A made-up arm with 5 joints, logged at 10 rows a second.
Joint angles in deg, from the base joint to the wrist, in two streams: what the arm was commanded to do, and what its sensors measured. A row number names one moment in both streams.
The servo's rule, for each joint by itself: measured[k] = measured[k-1] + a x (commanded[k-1-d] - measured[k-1]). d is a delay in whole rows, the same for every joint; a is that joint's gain. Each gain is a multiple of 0.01, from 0.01 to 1. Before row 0 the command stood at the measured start. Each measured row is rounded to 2 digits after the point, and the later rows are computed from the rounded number. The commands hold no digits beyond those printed.
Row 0, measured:
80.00, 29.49, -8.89, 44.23, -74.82
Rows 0 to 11, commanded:
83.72, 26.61, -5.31, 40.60, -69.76
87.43, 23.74, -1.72, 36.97, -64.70
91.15, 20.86, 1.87, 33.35, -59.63
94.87, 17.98, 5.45, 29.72, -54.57
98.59, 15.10, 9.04, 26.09, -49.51
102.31, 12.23, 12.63, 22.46, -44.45
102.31, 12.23, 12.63, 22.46, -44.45
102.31, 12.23, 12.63, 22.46, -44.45
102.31, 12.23, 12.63, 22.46, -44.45
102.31, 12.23, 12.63, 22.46, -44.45
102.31, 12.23, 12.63, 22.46, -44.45
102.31, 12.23, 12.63, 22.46, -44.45
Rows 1 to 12, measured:
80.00, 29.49, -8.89, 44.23, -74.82
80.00, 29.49, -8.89, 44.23, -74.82
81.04, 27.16, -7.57, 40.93, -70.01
82.83, 24.39, -5.41, 37.33, -64.97
85.16, 21.53, -2.72, 33.71, -59.90
87.88, 18.65, 0.30, 30.08, -54.84
90.88, 15.77, 3.53, 26.45, -49.78
94.08, 12.90, 6.90, 22.82, -44.72
96.38, 12.36, 9.02, 22.49, -44.46
98.04, 12.25, 10.36, 22.46, -44.45
99.24, 12.23, 11.20, 22.46, -44.45
100.10, 12.23, 11.73, 22.46, -44.45
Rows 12 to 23, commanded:
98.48, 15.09, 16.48, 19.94, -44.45
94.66, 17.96, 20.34, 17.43, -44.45
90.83, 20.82, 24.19, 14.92, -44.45
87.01, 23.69, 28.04, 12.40, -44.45
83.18, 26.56, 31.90, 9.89, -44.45
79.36, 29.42, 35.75, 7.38, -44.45
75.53, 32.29, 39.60, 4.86, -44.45
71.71, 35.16, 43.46, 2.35, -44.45
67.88, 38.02, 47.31, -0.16, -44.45
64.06, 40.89, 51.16, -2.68, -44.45
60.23, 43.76, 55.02, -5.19, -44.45
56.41, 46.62, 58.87, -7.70, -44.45
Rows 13 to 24, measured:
100.72, 12.23, 12.06, 22.46, -44.45
101.17, 12.23, 12.27, 22.46, -44.45
100.42, 14.55, 13.83, 20.17, -44.45
98.81, 17.31, 16.24, 17.68, -44.45
96.58, 20.15, 19.18, 15.17, -44.45
93.90, 23.02, 22.46, 12.65, -44.45
90.90, 25.89, 25.95, 10.14, -44.45
87.67, 28.75, 29.58, 7.63, -44.45
84.27, 31.62, 33.29, 5.11, -44.45
80.75, 34.49, 37.05, 2.60, -44.45
77.15, 37.35, 40.85, 0.09, -44.45
73.48, 40.22, 44.66, -2.43, -44.45

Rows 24 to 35, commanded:
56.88, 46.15, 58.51, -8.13, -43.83
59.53, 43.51, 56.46, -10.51, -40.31
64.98, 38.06, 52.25, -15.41, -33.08
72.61, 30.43, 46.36, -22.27, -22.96
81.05, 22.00, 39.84, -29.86, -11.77
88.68, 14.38, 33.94, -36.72, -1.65
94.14, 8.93, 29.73, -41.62, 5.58
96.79, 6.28, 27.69, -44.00, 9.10
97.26, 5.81, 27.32, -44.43, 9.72
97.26, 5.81, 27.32, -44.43, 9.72
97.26, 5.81, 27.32, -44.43, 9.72
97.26, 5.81, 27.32, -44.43, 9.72
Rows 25 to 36, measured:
69.77, 43.09, 48.49, -4.94, -44.45
66.03, 45.95, 52.33, -7.45, -44.45
63.47, 46.11, 54.62, -8.07, -43.86
62.37, 44.00, 55.30, -10.29, -40.49
63.10, 39.19, 54.17, -14.95, -33.45
65.76, 32.09, 51.28, -21.61, -23.48
70.04, 23.92, 47.05, -29.12, -12.36
75.26, 16.19, 42.20, -36.04, -2.19
80.55, 10.31, 37.59, -41.12, 5.19
85.10, 7.05, 33.93, -43.74, 8.90
88.50, 6.05, 31.48, -44.37, 9.68
90.95, 5.86, 29.94, -44.42, 9.72

